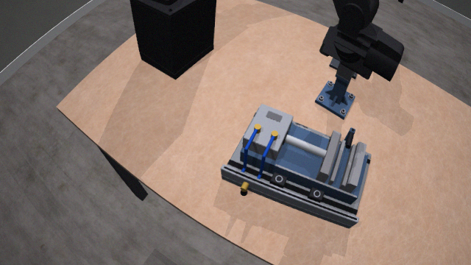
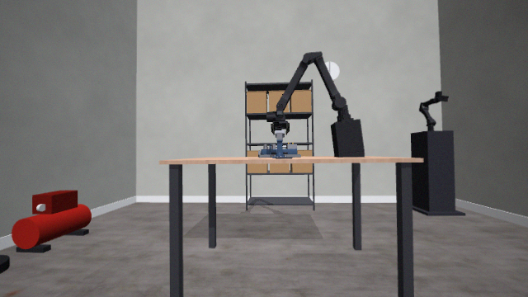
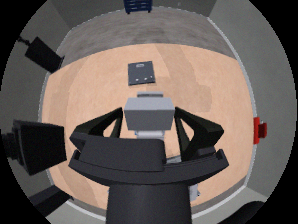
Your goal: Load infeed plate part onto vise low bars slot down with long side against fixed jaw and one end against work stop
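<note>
Now: the grey part 10 mm below my hand. The rest, counted from my hand: grey plate 10 mm behind, 160 mm to the left, 150 mm below; then moving jaw 40 mm ahead, 220 mm to the right, 80 mm below; then work stop 70 mm ahead, 170 mm to the right, 70 mm below.
</note>
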